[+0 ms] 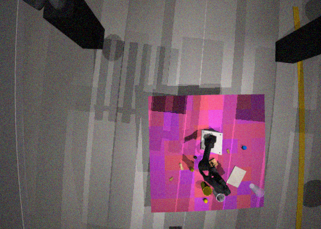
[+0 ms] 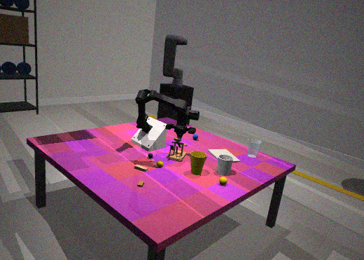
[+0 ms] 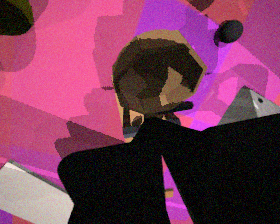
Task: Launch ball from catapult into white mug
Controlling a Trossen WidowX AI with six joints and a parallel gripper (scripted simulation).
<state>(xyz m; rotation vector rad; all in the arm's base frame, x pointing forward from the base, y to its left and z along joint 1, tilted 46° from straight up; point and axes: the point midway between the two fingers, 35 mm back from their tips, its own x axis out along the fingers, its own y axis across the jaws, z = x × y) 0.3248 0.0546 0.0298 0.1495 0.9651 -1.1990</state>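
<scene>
Now: the wooden catapult 5 cm below my gripper tip, 1 cm to the right of it and 1 cm behind it. The rest, counted from my gripper tip: yellow cup 21 cm ahead, 9 cm below, 3 cm to the right; then white mug 29 cm ahead, 12 cm to the left, 9 cm below; then black ball 15 cm to the right, 10 cm below, 9 cm behind.
</scene>
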